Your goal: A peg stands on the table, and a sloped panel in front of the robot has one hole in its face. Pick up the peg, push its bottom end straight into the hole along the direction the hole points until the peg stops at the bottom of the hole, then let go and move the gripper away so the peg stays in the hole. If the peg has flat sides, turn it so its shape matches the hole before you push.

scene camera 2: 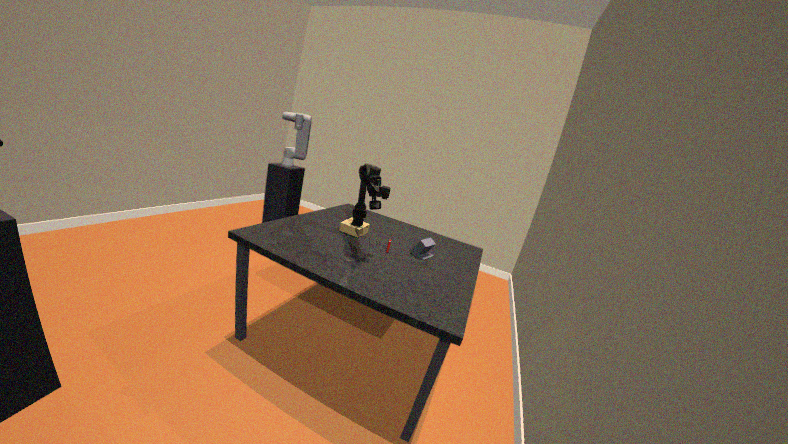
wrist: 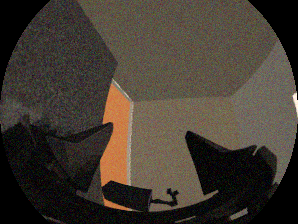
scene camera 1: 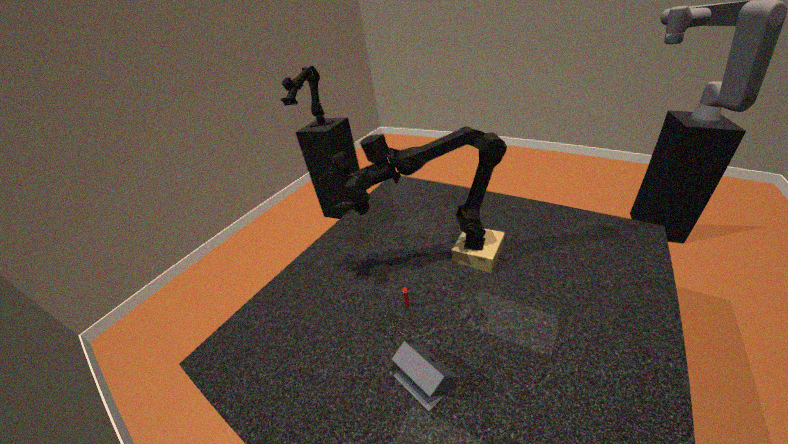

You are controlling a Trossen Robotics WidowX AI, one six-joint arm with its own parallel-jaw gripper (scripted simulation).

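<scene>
There is a grey sloped panel [scene camera 1: 414, 359] that I can see. I see my own gripper [scene camera 1: 325, 193] as well, and the wrist view shows it too [wrist: 151, 131]; the gripper is open and holds nothing.
</scene>
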